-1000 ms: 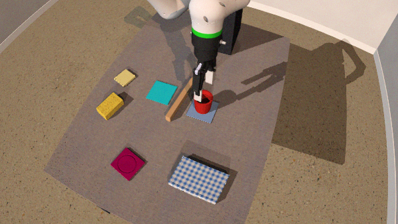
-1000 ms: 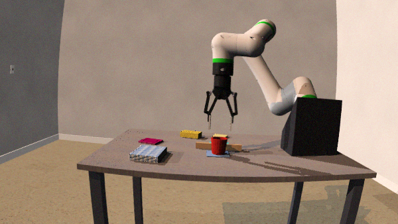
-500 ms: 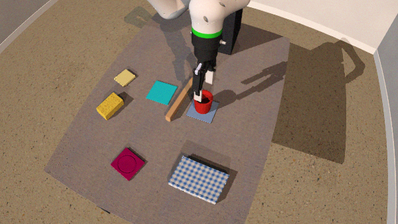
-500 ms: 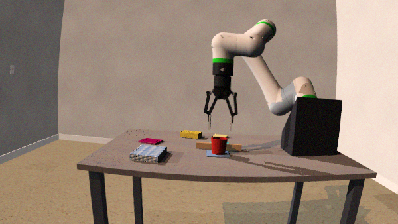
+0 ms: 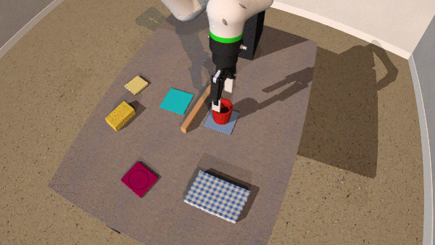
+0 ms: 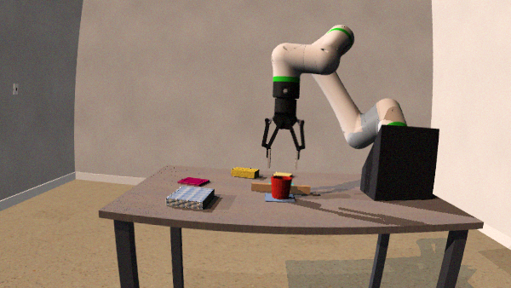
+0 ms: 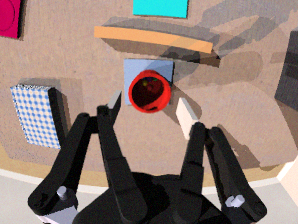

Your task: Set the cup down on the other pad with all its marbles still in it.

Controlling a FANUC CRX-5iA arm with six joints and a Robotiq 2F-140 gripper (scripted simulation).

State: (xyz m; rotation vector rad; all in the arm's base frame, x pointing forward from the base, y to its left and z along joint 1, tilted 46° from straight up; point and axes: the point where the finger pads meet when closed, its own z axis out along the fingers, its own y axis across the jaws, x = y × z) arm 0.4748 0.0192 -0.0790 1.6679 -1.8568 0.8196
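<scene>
Now: hand 11 cm above the red cup. From my hand the other things lie so: wooden rail 1 cm behind, 9 cm to the right, 13 cm below.
</scene>
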